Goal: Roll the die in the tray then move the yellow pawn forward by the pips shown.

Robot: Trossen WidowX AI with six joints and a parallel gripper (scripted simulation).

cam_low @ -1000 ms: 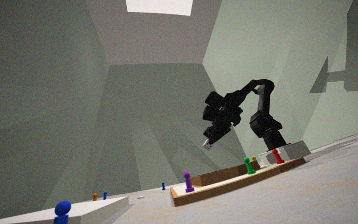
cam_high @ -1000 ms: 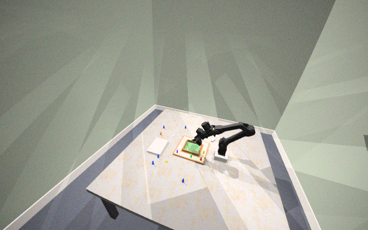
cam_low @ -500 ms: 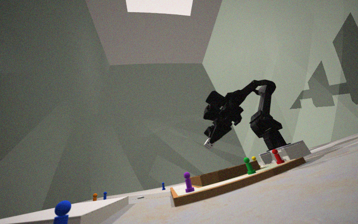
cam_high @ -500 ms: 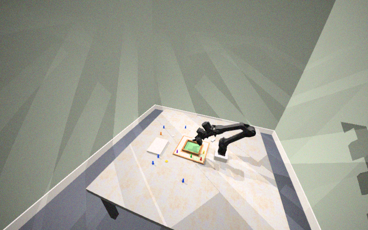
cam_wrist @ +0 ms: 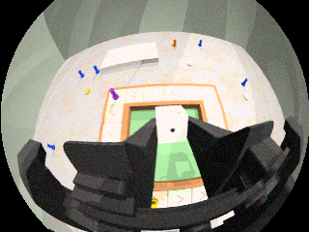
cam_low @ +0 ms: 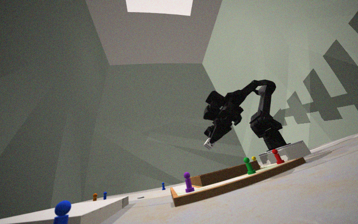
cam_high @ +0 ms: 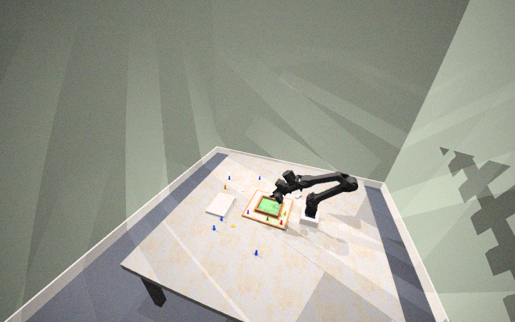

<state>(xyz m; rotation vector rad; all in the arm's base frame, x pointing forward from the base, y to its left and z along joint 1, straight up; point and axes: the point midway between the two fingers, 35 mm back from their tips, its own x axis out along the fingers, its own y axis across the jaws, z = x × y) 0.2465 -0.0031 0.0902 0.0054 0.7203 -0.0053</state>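
Right now my gripper tip is right at the white die. Round my gripper tip: green tray floor 11 cm below; green pawn 2 cm behind, 12 cm to the left, 9 cm below; yellow pawn 12 cm behind, 3 cm to the left, 9 cm below.
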